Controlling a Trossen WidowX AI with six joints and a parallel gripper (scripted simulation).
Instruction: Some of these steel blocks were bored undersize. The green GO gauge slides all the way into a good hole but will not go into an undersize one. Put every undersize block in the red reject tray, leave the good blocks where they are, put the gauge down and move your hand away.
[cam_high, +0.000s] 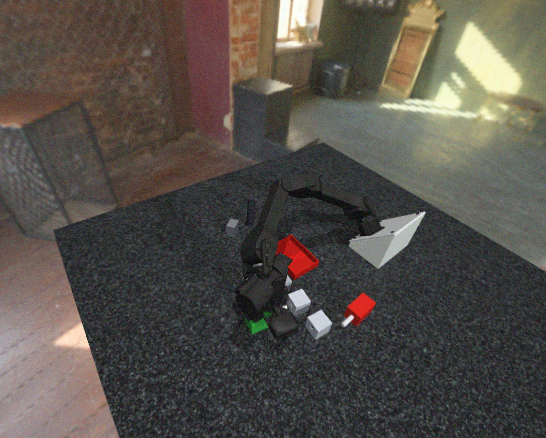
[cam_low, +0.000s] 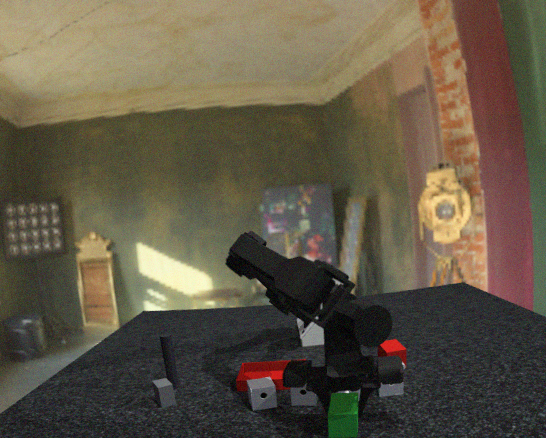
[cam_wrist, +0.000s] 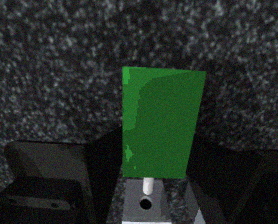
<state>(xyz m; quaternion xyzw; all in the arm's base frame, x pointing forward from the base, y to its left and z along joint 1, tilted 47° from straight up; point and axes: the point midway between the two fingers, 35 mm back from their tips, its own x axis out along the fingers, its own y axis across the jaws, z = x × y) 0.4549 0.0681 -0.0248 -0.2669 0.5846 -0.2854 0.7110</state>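
Right now my gripper tip is 210 mm past the red gauge, 120 mm to the right of it and 10 mm below it. Also, from my gripper tip: red reject tray (190 mm behind, 140 mm to the right); green gauge (20 mm above, 10 mm behind).
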